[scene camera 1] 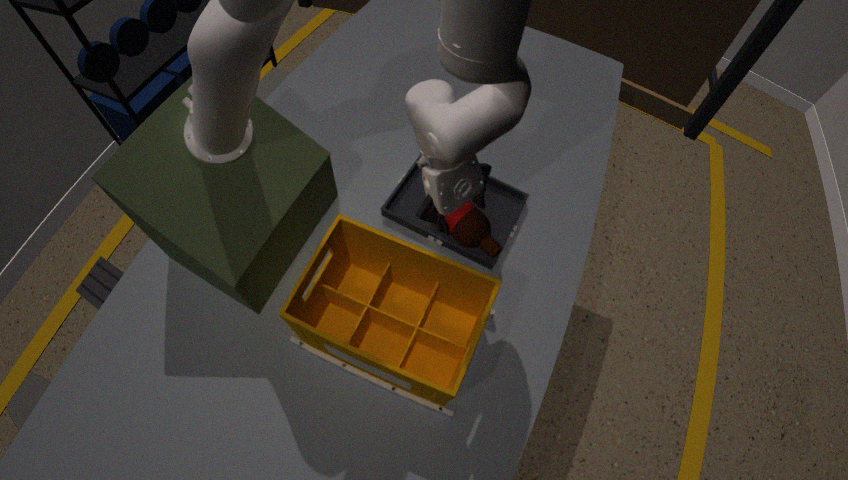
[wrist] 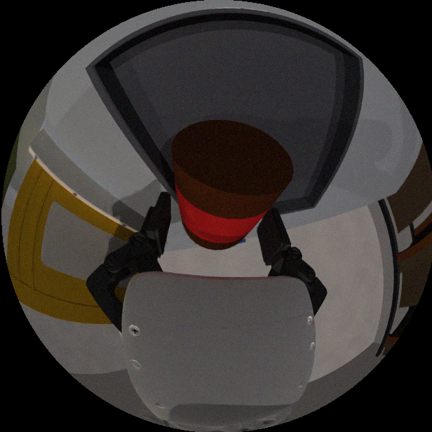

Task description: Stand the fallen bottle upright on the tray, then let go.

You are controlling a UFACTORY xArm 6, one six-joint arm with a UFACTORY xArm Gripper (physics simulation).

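Frame: origin at the arm's base, x ahead, y left, z up, level; centimetres.
Where they show: gripper, fingertip midpoint: (scene camera 1: pixel 462 217); arm's base, link origin: (scene camera 1: pixel 218 133).
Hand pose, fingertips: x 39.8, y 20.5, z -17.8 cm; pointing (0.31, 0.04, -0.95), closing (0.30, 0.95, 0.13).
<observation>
Each offset is from my fingertips to the top centre of the thing. "pt": to the spot under its first point.
The brown bottle with a red label @[dx +1.9, dy -0.1, dz +2.5 cm] (scene camera 1: pixel 471 228) (wrist: pixel 220 220) is tilted over the dark grey tray @[pt dx +4.0, dy +12.4, dz -4.9 cm] (scene camera 1: pixel 504 199) (wrist: pixel 225 75). In the scene view its neck points to the lower right, near the tray's corner; in the wrist view its flat base faces the camera. Whether it touches the tray cannot be told. My gripper (scene camera 1: pixel 459 201) (wrist: pixel 218 211) is open above the tray. In the wrist view a finger stands on each side of the bottle's label, with gaps between. The hand hides part of the bottle and tray in the scene view.
A yellow crate @[dx +1.7, dy -24.7, dz +12.1 cm] (scene camera 1: pixel 416 255) (wrist: pixel 25 240) with divided compartments stands close beside the tray's near edge. A green block (scene camera 1: pixel 178 196) under the arm's base stands to the left. The table's right edge runs beyond the tray.
</observation>
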